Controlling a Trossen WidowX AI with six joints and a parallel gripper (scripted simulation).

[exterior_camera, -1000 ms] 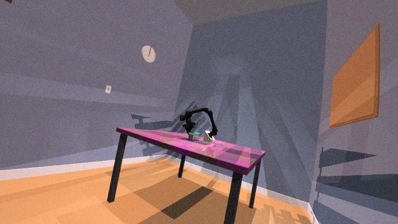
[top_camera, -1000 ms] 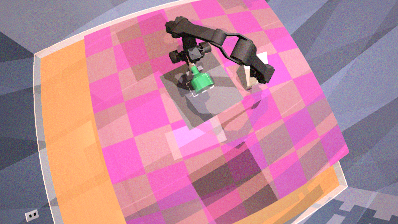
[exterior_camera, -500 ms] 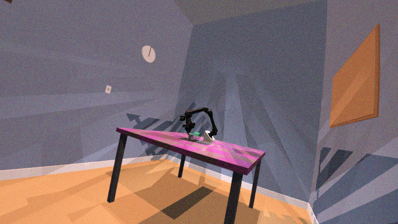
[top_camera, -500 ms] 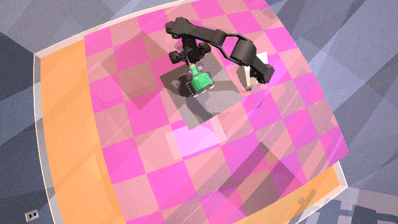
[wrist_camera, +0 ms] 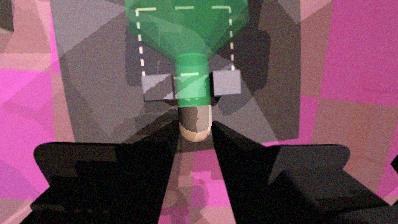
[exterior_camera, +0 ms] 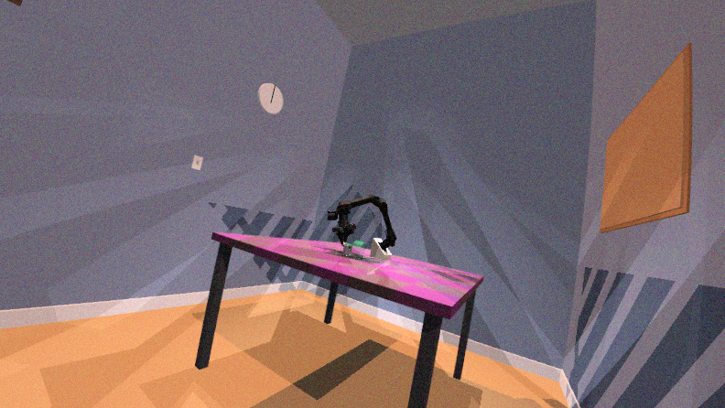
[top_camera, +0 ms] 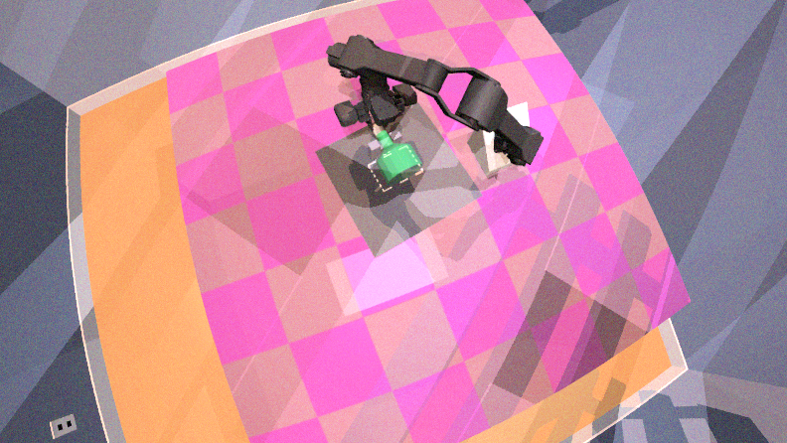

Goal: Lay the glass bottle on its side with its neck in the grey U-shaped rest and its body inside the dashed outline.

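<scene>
Right now the glass bottle is 1 cm behind my gripper tip and 5 cm to the left of it. The rest, counted from my gripper tip: dark grey mat: 3 cm behind, 10 cm to the left, 6 cm below.
</scene>
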